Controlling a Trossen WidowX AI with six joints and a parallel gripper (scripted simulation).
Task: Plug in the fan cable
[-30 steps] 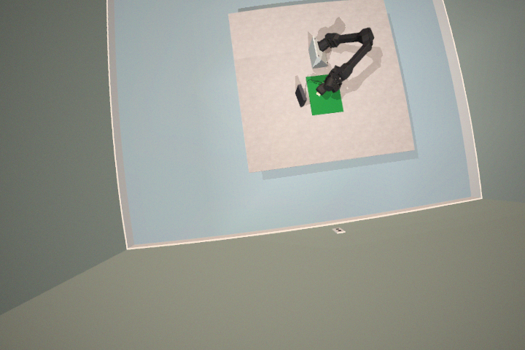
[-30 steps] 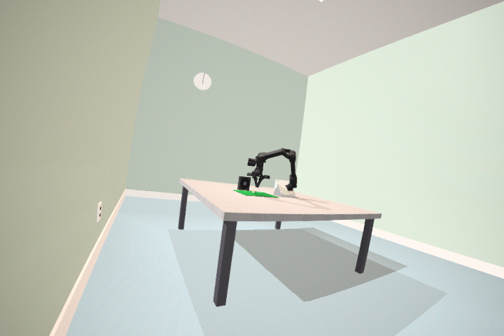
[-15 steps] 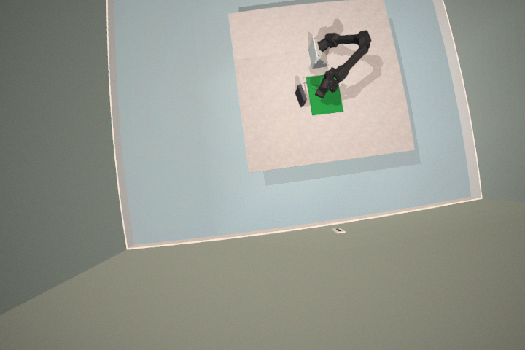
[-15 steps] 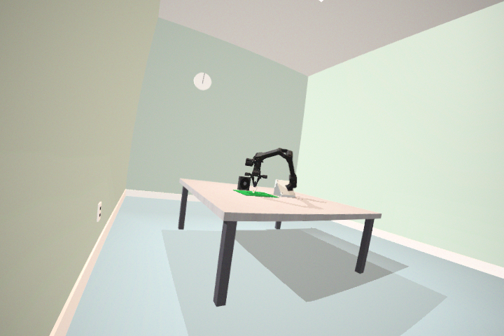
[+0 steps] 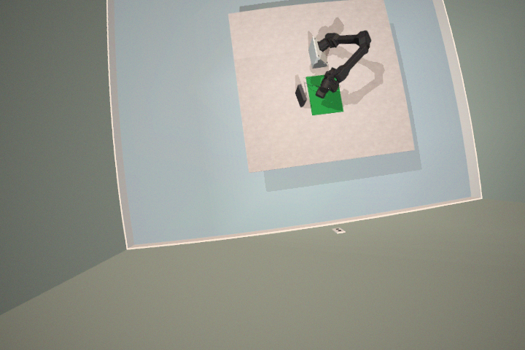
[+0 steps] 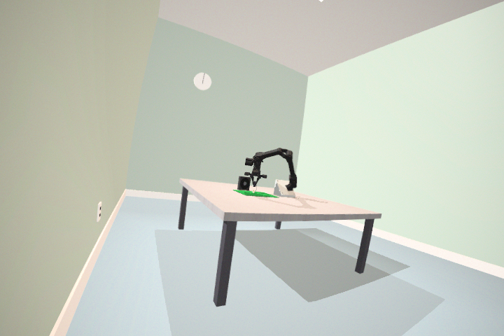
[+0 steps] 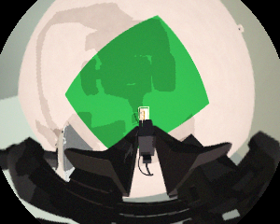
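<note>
Right now my gripper tip is 60 mm above the pale fan header. The rest, counted from my gripper tip: dark plug 10 mm to the right, 10 mm above; black fan 140 mm to the right, 10 mm below; green board 10 mm ahead, 50 mm to the left, 80 mm below.
</note>
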